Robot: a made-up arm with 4 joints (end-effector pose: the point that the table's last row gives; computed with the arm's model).
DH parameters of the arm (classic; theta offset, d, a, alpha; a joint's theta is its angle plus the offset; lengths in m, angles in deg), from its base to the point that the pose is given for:
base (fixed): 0 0.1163 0 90
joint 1: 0 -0.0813 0.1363 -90
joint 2: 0 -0.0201 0.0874 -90
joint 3: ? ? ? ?
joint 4: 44.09 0 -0.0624 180
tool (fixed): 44.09 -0.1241 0 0
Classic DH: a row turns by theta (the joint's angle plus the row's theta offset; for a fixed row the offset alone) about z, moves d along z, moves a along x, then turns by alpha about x.
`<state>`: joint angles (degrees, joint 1 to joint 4).
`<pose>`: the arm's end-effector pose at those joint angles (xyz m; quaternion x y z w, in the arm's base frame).
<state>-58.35 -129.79 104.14 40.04</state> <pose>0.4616 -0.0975 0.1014 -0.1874 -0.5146 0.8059 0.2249</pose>
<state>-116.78 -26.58 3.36 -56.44</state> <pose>-0.0479 0.3589 0.2836 0.2295 0.8340 0.1184 0.4875</pose>
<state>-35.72 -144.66 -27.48 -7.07</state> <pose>0.1607 0.0706 -0.4041 -0.4970 0.0525 -0.7913 0.3522</pose>
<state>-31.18 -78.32 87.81 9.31</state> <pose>0.4728 0.1720 0.2888 0.2443 0.6902 -0.5860 0.3472</pose>
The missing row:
joint 3: 0 0.1435 -0.3803 -90
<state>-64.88 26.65 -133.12 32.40</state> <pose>-0.0134 0.4647 -0.3815 0.3709 -0.4606 -0.2594 0.7635</pose>
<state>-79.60 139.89 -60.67 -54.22</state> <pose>-0.4463 -0.0334 -0.0335 0.8121 -0.3524 0.4383 0.1556</pose>
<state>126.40 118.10 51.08 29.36</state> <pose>-0.2173 -0.2431 0.0543 -0.7498 -0.5212 -0.0849 0.3986</pose>
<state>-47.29 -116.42 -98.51 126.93</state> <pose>-0.1250 -0.2173 -0.2155 0.1592 0.8286 0.5367 0.0114</pose>
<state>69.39 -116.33 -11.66 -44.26</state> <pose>0.3596 0.3055 0.4160 0.2508 -0.4720 -0.5382 0.6517</pose>
